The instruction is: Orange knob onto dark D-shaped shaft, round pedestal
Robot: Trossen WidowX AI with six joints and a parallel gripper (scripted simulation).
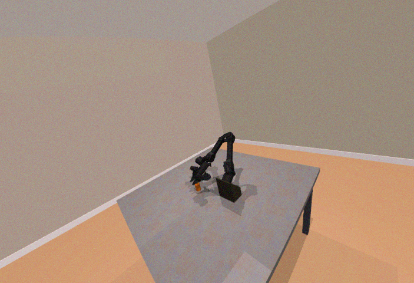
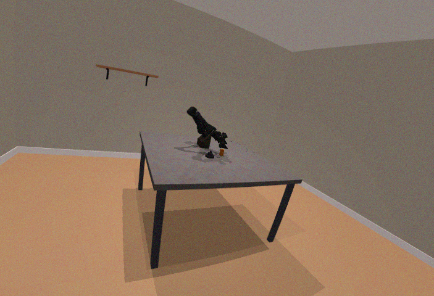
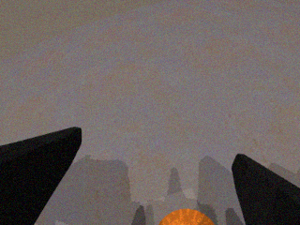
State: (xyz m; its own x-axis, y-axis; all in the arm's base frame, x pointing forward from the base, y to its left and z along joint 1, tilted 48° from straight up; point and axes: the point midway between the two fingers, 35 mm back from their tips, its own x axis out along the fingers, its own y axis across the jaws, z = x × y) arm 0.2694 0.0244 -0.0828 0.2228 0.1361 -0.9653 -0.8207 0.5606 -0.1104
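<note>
The orange knob lies 7 cm below my gripper tip, 5 cm to the right of it and 1 cm behind it. Also, from my gripper tip: pedestal with shaft 21 cm to the right, 7 cm below, 5 cm ahead.
</note>
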